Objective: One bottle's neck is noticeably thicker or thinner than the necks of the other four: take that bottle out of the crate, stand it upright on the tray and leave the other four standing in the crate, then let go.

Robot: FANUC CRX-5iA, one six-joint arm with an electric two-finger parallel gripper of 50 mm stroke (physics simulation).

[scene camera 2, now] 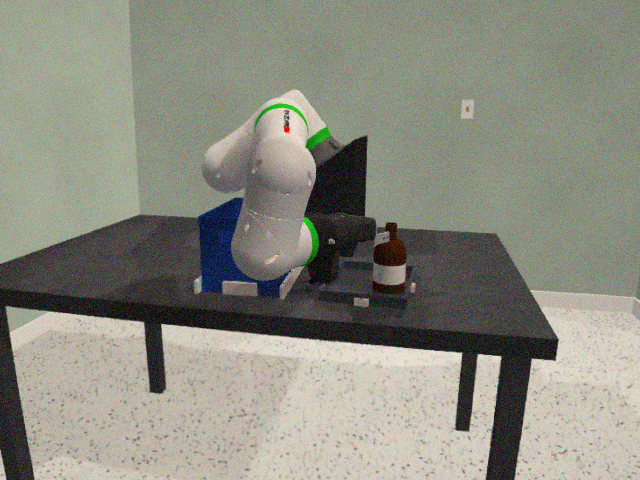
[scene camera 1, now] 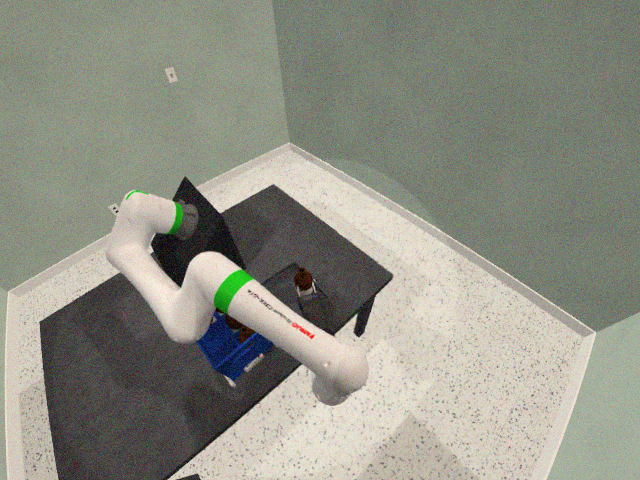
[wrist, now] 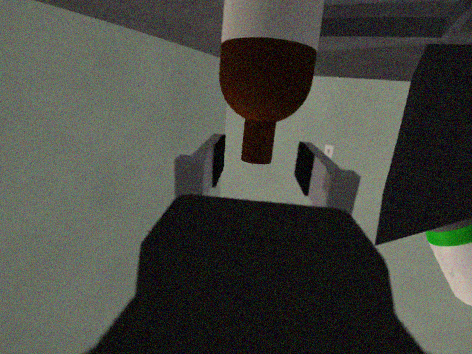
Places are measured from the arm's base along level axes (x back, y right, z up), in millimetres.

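Where they show: gripper, fingertip midpoint: (scene camera 2: 377,234) (scene camera 1: 305,285) (wrist: 260,155); arm's base at its link origin: (scene camera 2: 327,162) (scene camera 1: 187,222) (wrist: 441,193).
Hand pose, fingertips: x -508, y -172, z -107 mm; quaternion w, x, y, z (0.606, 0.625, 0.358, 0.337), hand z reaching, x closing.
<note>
Each offset is from my fingertips to the top centre of the thing. "spot": to the spot under its first point. Level surfaces: height alone.
A brown bottle with a white label @(dx +47, dy -29, dz +16 mm) (scene camera 1: 303,279) (scene camera 2: 389,263) (wrist: 267,75) stands upright on the dark tray @(spot: dx -48, dy +82, dz -130 mm) (scene camera 2: 336,296), near its right side in the scene camera 2 view. My gripper (scene camera 2: 382,237) (wrist: 260,155) is open and level, at neck height. Its fingertips are a little back from the neck, which shows beyond and between them in the wrist view. The blue crate @(dx +107, dy +300, dz +32 mm) (scene camera 1: 227,356) (scene camera 2: 219,258) stands on the table at the tray's left in the scene camera 2 view. Brown bottles @(dx +14, dy +257, dz +19 mm) (scene camera 1: 245,333) show inside it, partly hidden by my arm, so their number and necks cannot be told.
A tall black panel (scene camera 1: 206,237) (scene camera 2: 341,186) (wrist: 430,150) stands on the table behind the crate and tray. My upper arm passes over the crate. White blocks edge the crate and the tray. The dark table's @(dz -144 mm) (scene camera 2: 465,279) front edge runs close to both.
</note>
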